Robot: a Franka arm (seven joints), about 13 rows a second.
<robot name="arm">
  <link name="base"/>
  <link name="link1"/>
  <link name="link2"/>
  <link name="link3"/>
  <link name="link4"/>
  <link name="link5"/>
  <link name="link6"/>
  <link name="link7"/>
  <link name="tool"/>
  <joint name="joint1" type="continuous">
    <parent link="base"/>
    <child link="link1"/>
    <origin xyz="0 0 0.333" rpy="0 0 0"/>
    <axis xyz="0 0 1"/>
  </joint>
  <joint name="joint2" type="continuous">
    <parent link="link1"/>
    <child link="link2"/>
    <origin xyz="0 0 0" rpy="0 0 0"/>
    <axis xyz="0 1 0"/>
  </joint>
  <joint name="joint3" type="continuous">
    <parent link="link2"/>
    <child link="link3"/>
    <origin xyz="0 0 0.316" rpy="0 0 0"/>
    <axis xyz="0 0 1"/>
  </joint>
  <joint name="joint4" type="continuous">
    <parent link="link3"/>
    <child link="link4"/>
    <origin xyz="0.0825 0 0" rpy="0 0 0"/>
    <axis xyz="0 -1 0"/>
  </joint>
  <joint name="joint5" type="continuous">
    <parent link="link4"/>
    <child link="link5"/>
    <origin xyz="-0.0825 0 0.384" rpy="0 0 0"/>
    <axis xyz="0 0 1"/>
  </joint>
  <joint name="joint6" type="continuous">
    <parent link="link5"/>
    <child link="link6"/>
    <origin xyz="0 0 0" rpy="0 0 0"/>
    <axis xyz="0 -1 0"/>
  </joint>
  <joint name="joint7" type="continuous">
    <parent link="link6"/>
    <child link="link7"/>
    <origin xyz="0.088 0 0" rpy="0 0 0"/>
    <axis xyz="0 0 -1"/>
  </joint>
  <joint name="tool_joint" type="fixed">
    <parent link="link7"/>
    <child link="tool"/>
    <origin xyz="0 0 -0.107" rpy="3.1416 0 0"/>
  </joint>
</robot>
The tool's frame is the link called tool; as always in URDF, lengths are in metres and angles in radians. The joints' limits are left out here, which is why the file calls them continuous.
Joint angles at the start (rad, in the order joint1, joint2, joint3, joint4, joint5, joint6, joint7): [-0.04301, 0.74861, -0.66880, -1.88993, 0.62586, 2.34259, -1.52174]
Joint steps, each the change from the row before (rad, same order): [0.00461, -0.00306, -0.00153, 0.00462, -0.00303, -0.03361, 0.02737]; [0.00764, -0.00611, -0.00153, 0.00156, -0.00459, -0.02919, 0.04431]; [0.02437, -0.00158, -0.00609, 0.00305, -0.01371, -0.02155, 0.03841]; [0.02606, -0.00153, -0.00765, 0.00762, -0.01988, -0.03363, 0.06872]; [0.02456, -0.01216, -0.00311, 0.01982, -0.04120, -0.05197, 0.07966]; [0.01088, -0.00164, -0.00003, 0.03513, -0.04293, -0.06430, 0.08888]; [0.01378, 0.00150, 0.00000, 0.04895, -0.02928, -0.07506, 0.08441]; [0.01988, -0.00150, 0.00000, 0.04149, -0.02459, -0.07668, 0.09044]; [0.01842, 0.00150, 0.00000, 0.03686, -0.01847, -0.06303, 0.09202]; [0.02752, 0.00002, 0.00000, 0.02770, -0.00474, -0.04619, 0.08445]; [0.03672, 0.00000, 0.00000, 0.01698, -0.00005, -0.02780, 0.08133]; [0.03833, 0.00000, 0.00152, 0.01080, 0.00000, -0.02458, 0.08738]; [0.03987, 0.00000, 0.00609, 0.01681, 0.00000, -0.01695, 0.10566]
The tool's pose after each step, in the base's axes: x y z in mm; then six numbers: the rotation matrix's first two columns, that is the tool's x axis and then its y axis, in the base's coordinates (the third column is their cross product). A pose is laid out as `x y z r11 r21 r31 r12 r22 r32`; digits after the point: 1 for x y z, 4 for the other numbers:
483.4 -381.6 170.0 0.9051 0.4235 -0.0370 0.4196 -0.9040 -0.0820
485.7 -375.9 171.7 0.9187 0.3929 -0.0413 0.3871 -0.9161 -0.1042
492.9 -365.1 173.3 0.9208 0.3860 -0.0565 0.3780 -0.9185 -0.1159
500.8 -353.3 176.0 0.9305 0.3572 -0.0813 0.3452 -0.9293 -0.1310
513.3 -339.2 185.8 0.9346 0.3375 -0.1120 0.3203 -0.9358 -0.1473
524.4 -330.1 194.3 0.9402 0.3036 -0.1542 0.2790 -0.9465 -0.1621
539.8 -318.3 205.8 0.9434 0.2718 -0.1902 0.2397 -0.9548 -0.1756
553.5 -302.3 216.8 0.9443 0.2338 -0.2317 0.1924 -0.9632 -0.1876
565.1 -287.6 225.8 0.9442 0.1860 -0.2719 0.1380 -0.9728 -0.1863
577.5 -268.0 233.3 0.9434 0.1437 -0.2988 0.0921 -0.9793 -0.1800
589.9 -243.8 238.1 0.9419 0.1061 -0.3187 0.0546 -0.9846 -0.1662
600.0 -218.0 240.5 0.9377 0.0630 -0.3418 0.0120 -0.9887 -0.1493
612.6 -188.4 244.4 0.9343 0.0081 -0.3564 -0.0375 -0.9920 -0.1207

